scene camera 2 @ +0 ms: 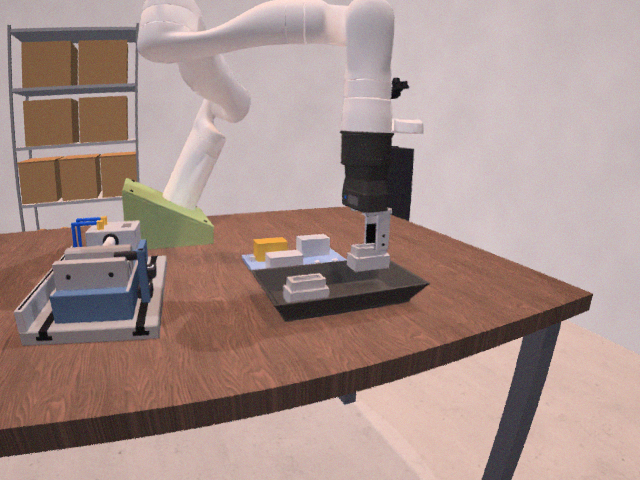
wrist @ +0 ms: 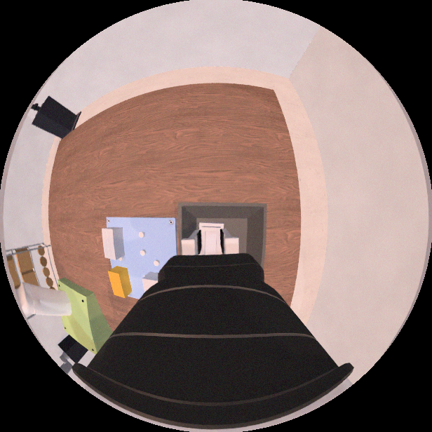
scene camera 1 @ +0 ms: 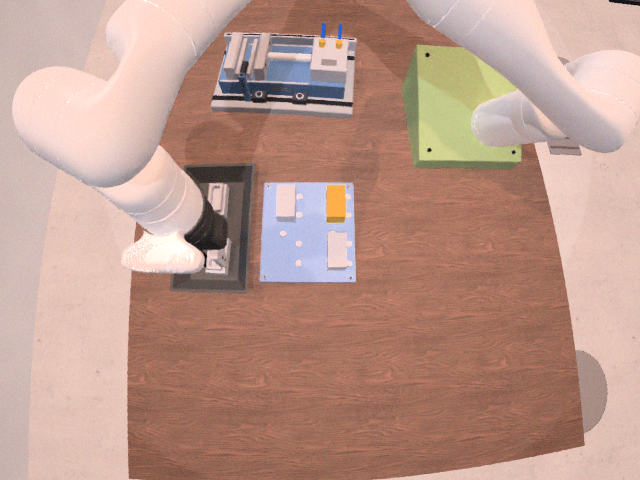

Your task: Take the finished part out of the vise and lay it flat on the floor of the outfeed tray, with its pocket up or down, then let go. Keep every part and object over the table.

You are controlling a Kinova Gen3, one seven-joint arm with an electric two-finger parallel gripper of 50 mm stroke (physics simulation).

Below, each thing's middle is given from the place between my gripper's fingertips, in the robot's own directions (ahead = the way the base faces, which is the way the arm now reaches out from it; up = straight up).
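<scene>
Orange block [scene camera 1: 335, 195]: 21 cm behind my hand, 10 cm to the right of it, 5 cm below it. Light blue plate [scene camera 1: 279, 254]: 7 cm below my hand, 6 cm to the right of it, 16 cm behind it. Going by their middles, the light blue plate is the nearest to my hand of the things named here.
</scene>
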